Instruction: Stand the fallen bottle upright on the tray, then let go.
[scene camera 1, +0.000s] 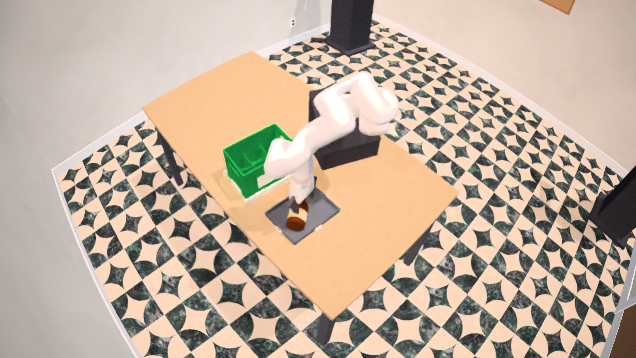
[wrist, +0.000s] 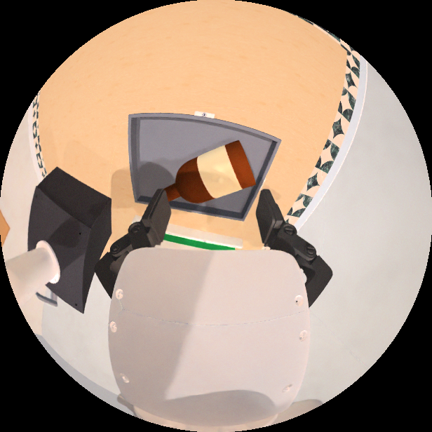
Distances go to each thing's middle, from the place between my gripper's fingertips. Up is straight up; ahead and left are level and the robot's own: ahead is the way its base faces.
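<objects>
The brown bottle (wrist: 225, 169) is 10 cm below my hand, and measured from that same hand it is also 3 cm to the right and 1 cm behind.
</objects>
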